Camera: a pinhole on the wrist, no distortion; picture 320 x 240 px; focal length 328.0 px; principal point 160.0 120.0 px. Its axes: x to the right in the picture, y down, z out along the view. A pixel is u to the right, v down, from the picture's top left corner.
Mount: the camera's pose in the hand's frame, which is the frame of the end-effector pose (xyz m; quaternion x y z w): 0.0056 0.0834 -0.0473 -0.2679 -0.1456 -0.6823 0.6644
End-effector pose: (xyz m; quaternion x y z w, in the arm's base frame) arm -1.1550 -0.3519 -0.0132 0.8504 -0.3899 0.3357 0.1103
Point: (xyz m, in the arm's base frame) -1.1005 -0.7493 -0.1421
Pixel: 220.1 202.8
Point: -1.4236 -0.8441 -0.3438
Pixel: 58.5 30.5
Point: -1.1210 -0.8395 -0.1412
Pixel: 179.5 212.8
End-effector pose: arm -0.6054 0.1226 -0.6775 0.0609 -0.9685 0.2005 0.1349
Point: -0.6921 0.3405 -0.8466
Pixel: 26.3 89.6
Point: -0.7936 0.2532 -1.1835
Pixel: 196.3 74.9
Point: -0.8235 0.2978 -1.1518
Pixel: 166.6 97.5
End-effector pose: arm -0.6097 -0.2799 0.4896 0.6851 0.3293 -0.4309 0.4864
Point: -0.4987 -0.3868 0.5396
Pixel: 180.0 38.6
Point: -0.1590 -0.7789 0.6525
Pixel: 36.3 74.7
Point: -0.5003 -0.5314 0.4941
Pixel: 244.6 94.9
